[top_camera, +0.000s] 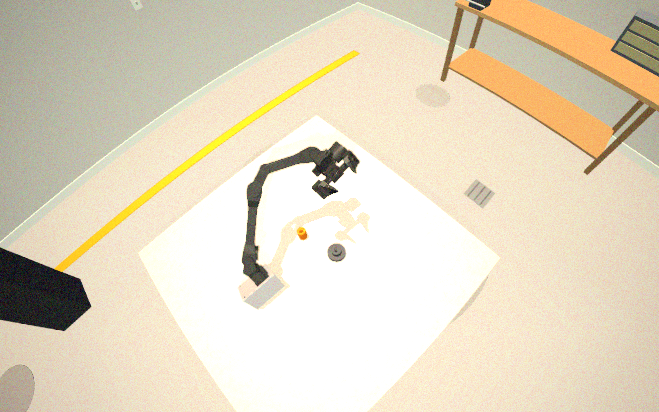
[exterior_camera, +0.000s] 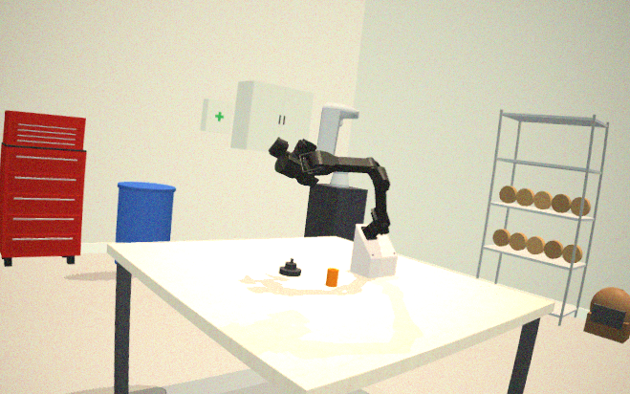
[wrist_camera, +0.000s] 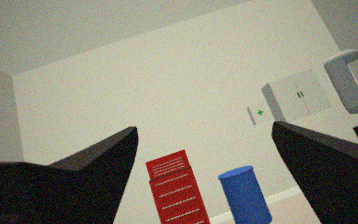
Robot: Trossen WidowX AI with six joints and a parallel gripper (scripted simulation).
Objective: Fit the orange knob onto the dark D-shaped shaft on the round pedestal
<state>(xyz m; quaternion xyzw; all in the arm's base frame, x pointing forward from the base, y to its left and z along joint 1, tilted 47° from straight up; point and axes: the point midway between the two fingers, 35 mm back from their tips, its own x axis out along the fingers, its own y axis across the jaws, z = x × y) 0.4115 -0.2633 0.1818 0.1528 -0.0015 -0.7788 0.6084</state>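
Right now the orange knob is 460 mm below my gripper tip, 170 mm to the left of it and 140 mm behind it. From my gripper tip the other things lie so: dark shaft: 460 mm below, 90 mm behind, 10 mm to the right.
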